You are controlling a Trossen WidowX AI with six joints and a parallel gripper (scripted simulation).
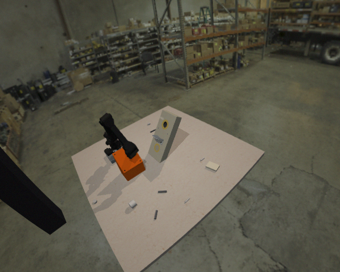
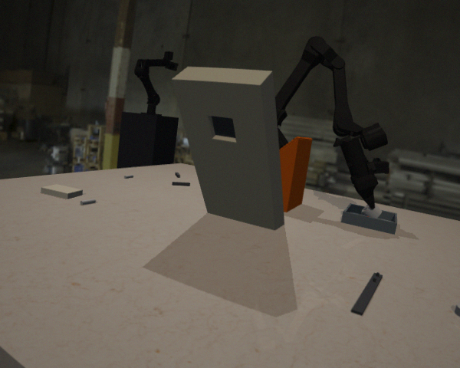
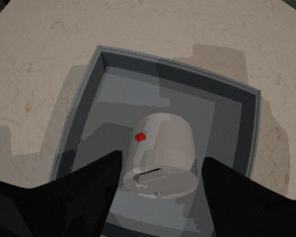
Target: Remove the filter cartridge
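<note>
Right now the round filter cartridge is 1 cm below my gripper tip. The rest, counted from my gripper tip: tan service panel (34 cm ahead, 32 cm to the right, 12 cm above).
</note>
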